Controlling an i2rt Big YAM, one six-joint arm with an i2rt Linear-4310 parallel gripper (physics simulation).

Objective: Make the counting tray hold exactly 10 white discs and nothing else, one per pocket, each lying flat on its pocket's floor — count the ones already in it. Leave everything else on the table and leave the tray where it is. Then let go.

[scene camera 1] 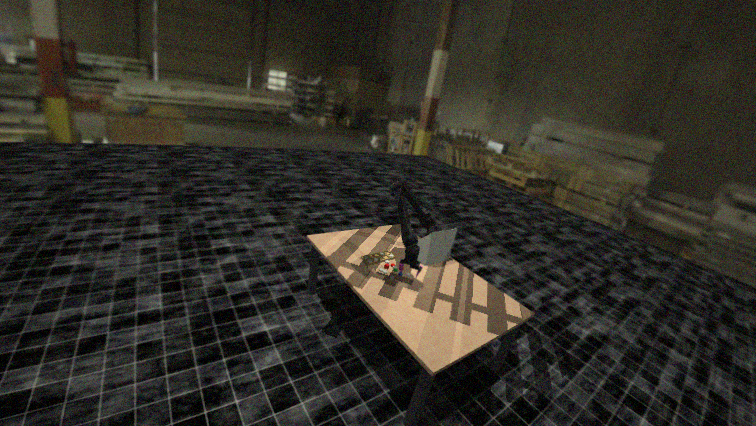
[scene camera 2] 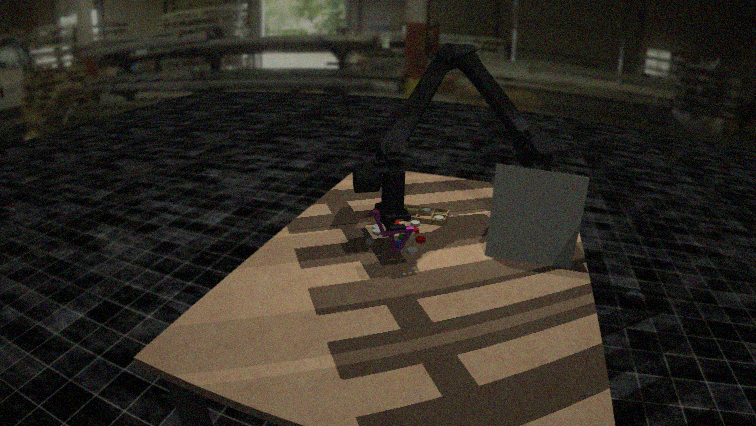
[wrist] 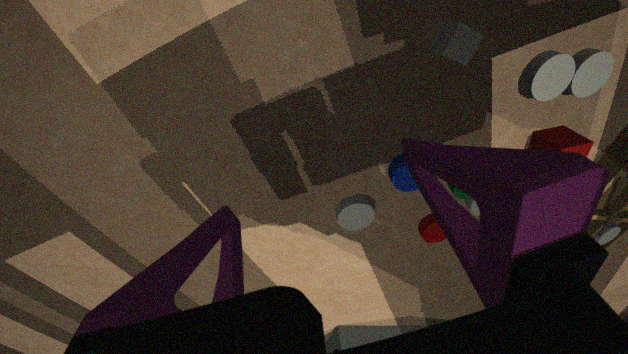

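My gripper (scene camera 1: 410,270) (scene camera 2: 392,239) (wrist: 313,183) is open and empty above the table. In the wrist view a white disc (wrist: 355,214) lies flat on the table between the finger lines, nearer the right finger. Two more white discs (wrist: 553,77) (wrist: 593,74) lie side by side at the upper right. Another white disc (wrist: 474,208) is partly hidden behind the right finger. The counting tray (scene camera 2: 449,213) stands behind the gripper in the second scene view and holds white discs (scene camera 2: 439,217) (scene camera 2: 426,210); the arm hides part of it, so its filled pockets cannot be counted.
A blue disc (wrist: 401,175), a red disc (wrist: 431,229) (scene camera 2: 420,239) and a green disc (wrist: 458,192) lie near the right finger. A red block (wrist: 555,139) and a grey block (wrist: 464,45) lie farther off. A large grey panel (scene camera 1: 438,246) (scene camera 2: 536,214) stands beside the arm.
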